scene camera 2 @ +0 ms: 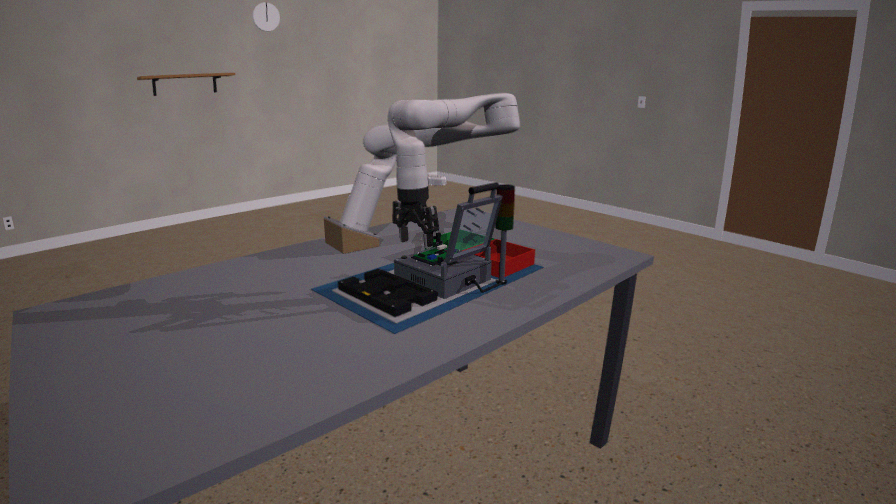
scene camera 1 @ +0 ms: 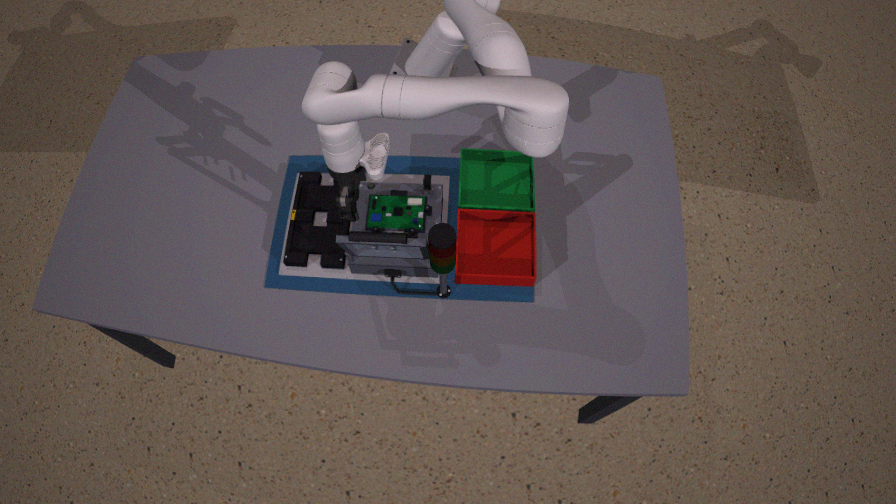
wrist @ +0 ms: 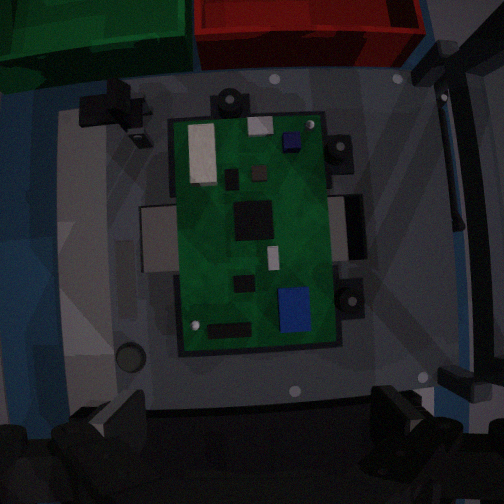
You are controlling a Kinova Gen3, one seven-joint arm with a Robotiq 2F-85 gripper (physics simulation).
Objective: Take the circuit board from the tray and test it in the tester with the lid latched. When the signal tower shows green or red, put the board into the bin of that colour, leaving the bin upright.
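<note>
The green circuit board [scene camera 1: 396, 211] lies flat in the nest of the grey tester [scene camera 1: 394, 231], filling the middle of the wrist view [wrist: 255, 232]. The tester's lid [scene camera 2: 474, 220] stands tilted up, open. My gripper [scene camera 1: 346, 195] hangs above the tester's edge on the tray side, open and empty, with its fingertips low in the wrist view [wrist: 260, 415]. The black tray [scene camera 1: 315, 219] beside the tester holds no board. The signal tower [scene camera 1: 441, 247] is dark. The green bin [scene camera 1: 496, 179] and the red bin [scene camera 1: 496, 246] stand upright to the right.
Everything sits on a blue mat [scene camera 1: 401, 228] mid-table. The raised lid and its handle [scene camera 2: 483, 186] stand tall next to the tower [scene camera 2: 506, 206]. A tan block [scene camera 2: 348, 238] sits by the arm's base.
</note>
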